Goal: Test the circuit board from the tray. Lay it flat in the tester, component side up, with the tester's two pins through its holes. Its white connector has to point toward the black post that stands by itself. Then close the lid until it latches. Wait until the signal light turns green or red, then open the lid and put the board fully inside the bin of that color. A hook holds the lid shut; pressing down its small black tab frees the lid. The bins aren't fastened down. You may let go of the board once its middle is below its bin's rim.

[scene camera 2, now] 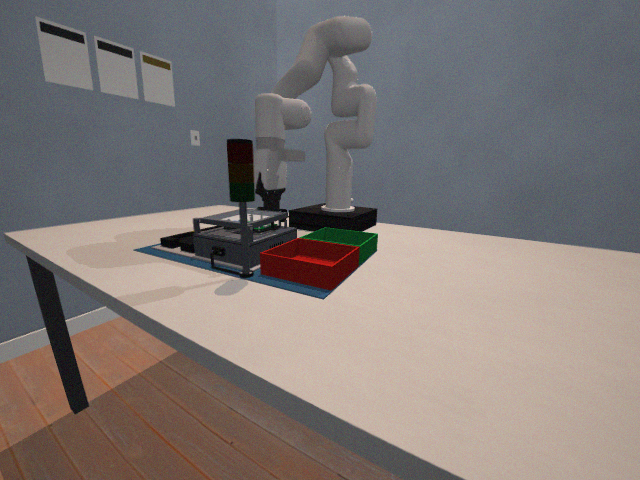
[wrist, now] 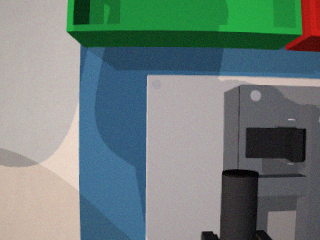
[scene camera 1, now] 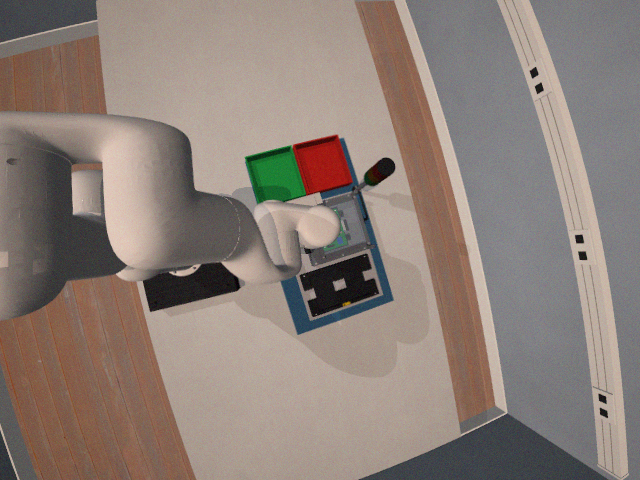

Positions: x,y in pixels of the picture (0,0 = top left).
Labels:
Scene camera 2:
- green bin: 367,242
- red bin: 319,264
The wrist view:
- green bin: 208,31
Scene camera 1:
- green bin: 274,174
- red bin: 321,162

